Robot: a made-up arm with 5 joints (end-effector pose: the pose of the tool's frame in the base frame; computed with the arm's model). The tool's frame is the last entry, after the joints.
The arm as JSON. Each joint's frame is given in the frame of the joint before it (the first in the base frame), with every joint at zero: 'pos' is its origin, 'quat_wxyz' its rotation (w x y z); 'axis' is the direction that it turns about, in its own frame. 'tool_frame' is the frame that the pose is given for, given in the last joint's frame.
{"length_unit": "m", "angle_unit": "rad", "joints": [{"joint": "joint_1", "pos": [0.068, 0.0, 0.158], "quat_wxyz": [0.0, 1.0, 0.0, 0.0], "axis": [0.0, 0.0, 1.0]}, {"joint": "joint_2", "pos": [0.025, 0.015, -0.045], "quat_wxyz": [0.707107, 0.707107, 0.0, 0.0], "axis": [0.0, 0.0, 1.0]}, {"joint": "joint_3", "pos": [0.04, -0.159, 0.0], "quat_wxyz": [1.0, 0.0, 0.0, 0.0], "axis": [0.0, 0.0, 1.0]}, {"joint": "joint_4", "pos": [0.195, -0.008, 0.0], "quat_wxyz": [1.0, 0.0, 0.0, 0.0], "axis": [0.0, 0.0, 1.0]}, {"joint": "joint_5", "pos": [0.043, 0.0, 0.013], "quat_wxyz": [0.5, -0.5, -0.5, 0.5], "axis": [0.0, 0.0, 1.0]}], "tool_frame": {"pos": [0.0, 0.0, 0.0], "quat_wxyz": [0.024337, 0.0, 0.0, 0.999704]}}
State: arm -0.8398 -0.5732 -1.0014 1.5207 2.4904
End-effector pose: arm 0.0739 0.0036 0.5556 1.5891 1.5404 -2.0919
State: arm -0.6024 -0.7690 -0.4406 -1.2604 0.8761
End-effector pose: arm 0.0452 -0.0181 0.5571 0.2647 2.3427 0.7458
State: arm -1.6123 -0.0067 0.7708 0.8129 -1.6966
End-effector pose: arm 0.0613 0.2099 0.1901 -0.0062 -0.0007 -0.1330
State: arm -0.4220 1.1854 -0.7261 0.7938 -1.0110
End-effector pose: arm 0.4147 0.1535 0.1056 0.2181 -0.2384 -0.6322
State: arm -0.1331 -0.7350 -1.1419 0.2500 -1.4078
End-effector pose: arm -0.0514 -0.0180 0.5742 -2.2103 2.1692 -0.0534
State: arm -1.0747 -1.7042 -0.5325 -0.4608 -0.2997
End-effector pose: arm -0.0747 -0.2679 0.3884 -1.3356 1.5491 0.4589
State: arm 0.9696 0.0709 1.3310 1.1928 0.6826
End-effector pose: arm 0.1117 -0.0672 0.1455 0.7390 0.7152 -0.3057
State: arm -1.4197 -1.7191 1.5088 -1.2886 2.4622
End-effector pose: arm 0.0781 0.0530 0.3105 1.4852 2.7387 -0.1054
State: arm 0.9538 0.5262 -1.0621 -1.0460 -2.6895
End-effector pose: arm 0.2414 -0.2479 0.4698 2.4432 -1.9701 0.0168
